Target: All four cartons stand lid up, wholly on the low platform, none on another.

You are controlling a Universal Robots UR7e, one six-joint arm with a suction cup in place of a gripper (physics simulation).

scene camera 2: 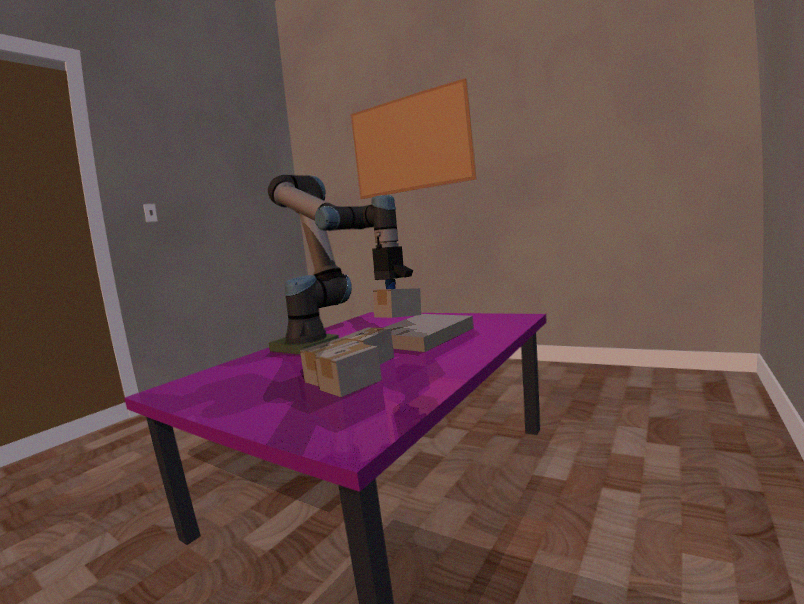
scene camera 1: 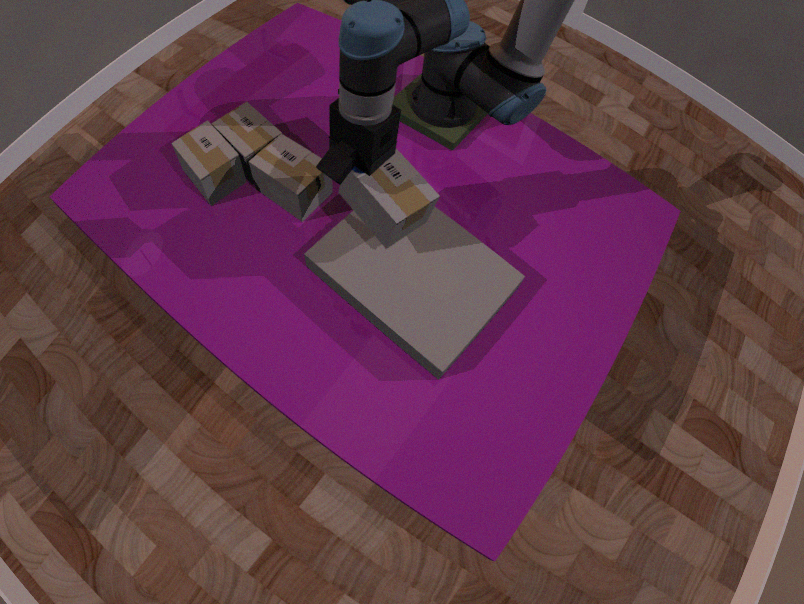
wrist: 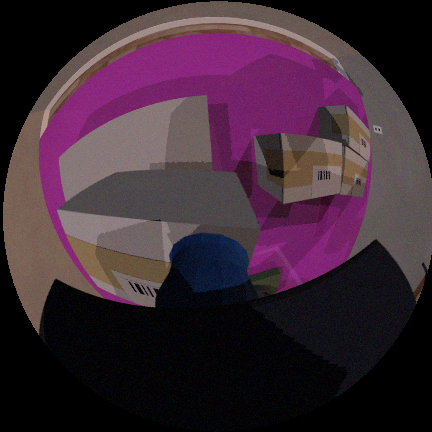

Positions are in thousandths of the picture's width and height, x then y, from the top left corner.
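A low grey platform is there for me in scene camera 1 (538,484). The platform appears in scene camera 2 (527,550) too, and I also see the platform in the wrist view (402,311).
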